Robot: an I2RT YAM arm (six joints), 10 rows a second.
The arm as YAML. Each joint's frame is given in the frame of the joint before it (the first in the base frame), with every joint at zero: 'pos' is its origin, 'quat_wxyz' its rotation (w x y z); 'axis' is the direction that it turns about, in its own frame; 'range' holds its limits. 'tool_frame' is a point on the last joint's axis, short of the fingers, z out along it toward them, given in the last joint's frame.
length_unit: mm
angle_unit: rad
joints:
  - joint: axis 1
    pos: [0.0, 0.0, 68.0]
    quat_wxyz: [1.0, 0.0, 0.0, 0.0]
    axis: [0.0, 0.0, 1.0]
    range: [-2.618, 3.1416]
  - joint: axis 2
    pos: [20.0, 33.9, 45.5]
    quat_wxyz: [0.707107, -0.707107, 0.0, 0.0]
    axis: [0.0, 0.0, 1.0]
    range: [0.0, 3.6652]
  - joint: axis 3
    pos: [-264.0, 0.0, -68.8]
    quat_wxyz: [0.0, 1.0, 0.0, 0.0]
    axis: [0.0, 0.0, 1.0]
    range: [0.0, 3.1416]
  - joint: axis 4
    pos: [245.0, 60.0, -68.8]
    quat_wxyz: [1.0, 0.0, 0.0, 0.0]
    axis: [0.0, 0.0, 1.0]
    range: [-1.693, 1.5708]
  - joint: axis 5
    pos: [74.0, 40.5, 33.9]
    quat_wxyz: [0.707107, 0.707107, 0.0, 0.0]
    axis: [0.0, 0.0, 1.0]
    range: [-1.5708, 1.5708]
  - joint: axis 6
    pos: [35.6, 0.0, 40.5]
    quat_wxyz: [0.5, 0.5, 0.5, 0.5]
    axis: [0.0, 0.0, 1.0]
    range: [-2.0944, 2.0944]
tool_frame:
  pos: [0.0, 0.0, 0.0]
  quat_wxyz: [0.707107, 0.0, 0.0, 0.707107]
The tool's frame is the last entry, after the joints.
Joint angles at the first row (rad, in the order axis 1, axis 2, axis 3, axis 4, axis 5, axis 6):
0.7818 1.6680 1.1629 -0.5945 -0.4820 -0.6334
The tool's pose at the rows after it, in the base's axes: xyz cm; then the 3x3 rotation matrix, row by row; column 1 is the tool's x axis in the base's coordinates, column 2 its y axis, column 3 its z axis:
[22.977, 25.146, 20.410], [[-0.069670, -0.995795, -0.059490], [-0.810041, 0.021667, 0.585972], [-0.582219, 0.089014, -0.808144]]
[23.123, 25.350, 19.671], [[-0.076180, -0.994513, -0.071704], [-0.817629, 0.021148, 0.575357], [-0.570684, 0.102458, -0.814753]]
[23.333, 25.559, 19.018], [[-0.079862, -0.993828, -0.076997], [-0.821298, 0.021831, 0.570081], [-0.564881, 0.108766, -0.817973]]
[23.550, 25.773, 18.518], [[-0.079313, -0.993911, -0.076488], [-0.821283, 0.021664, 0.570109], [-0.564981, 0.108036, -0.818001]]
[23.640, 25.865, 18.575], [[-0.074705, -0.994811, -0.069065], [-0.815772, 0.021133, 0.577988], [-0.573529, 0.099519, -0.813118]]
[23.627, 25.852, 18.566], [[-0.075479, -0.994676, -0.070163], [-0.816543, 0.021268, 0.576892], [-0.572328, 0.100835, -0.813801]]
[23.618, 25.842, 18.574], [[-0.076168, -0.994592, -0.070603], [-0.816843, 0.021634, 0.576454], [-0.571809, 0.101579, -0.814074]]
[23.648, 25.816, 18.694], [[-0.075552, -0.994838, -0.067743], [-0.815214, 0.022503, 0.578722], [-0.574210, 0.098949, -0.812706]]
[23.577, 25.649, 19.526], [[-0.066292, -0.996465, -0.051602], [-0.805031, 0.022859, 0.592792], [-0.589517, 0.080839, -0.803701]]
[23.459, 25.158, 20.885], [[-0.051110, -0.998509, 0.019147], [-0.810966, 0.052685, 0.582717], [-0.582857, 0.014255, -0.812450]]
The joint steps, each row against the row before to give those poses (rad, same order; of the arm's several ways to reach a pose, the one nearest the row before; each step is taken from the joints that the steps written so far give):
0.0008 0.0370 0.0000 -0.0038 0.0069 0.0015
0.0012 0.0237 0.0000 0.0045 -0.0008 -0.0004
0.0000 0.0217 0.0000 0.0126 0.0000 0.0000
-0.0001 0.0176 0.0000 0.0179 0.0004 -0.0004
0.0001 -0.0001 0.0000 0.0134 -0.0004 0.0008
0.0000 0.0000 0.0000 -0.0019 0.0000 0.0000
-0.0001 -0.0003 0.0000 -0.0012 0.0000 0.0004
-0.0011 -0.0027 0.0011 0.0001 0.0000 0.0000
-0.0019 -0.0244 0.0012 -0.0004 0.0008 -0.0004
-0.0019 -0.0454 0.0000 -0.0077 0.0622 -0.0004

